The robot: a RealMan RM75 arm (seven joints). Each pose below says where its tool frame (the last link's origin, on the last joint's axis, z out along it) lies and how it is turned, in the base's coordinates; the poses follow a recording.
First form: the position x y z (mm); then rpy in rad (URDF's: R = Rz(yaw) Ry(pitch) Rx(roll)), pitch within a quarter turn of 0, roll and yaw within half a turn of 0.
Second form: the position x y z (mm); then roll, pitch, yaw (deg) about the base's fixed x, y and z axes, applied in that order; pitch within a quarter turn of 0, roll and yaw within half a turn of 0. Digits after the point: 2 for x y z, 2 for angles.
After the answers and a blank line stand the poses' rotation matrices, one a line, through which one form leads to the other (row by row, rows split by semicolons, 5 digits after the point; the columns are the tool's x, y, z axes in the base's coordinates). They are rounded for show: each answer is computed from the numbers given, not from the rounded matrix.
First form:
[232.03, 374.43, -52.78, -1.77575, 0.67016, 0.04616]
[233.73, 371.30, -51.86, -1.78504, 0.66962, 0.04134]
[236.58, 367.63, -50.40, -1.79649, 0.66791, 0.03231]
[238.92, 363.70, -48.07, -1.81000, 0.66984, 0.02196]
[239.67, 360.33, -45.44, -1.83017, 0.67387, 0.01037]
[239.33, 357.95, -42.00, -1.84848, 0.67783, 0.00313]
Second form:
[232.03, 374.43, -52.78, -101.74, 38.40, 2.64]
[233.73, 371.30, -51.86, -102.28, 38.37, 2.37]
[236.58, 367.63, -50.40, -102.93, 38.27, 1.85]
[238.92, 363.70, -48.07, -103.71, 38.38, 1.26]
[239.67, 360.33, -45.44, -104.86, 38.61, 0.59]
[239.33, 357.95, -42.00, -105.91, 38.84, 0.18]

0.78289 -0.59807 -0.17145; 0.03616 -0.23137 0.97219; -0.62111 -0.76732 -0.15950
0.78339 -0.59719 -0.17223; 0.03240 -0.23749 0.97085; -0.62069 -0.76613 -0.16670
0.78471 -0.59610 -0.17001; 0.02536 -0.24317 0.96965; -0.61935 -0.76521 -0.17570
0.78373 -0.59783 -0.16840; 0.01721 -0.25012 0.96806; -0.62086 -0.76160 -0.18573
0.78137 -0.60045 -0.17006; 0.00810 -0.26272 0.96484; -0.62401 -0.75527 -0.20041
0.77893 -0.60222 -0.17492; 0.00244 -0.27602 0.96115; -0.62710 -0.74910 -0.21353

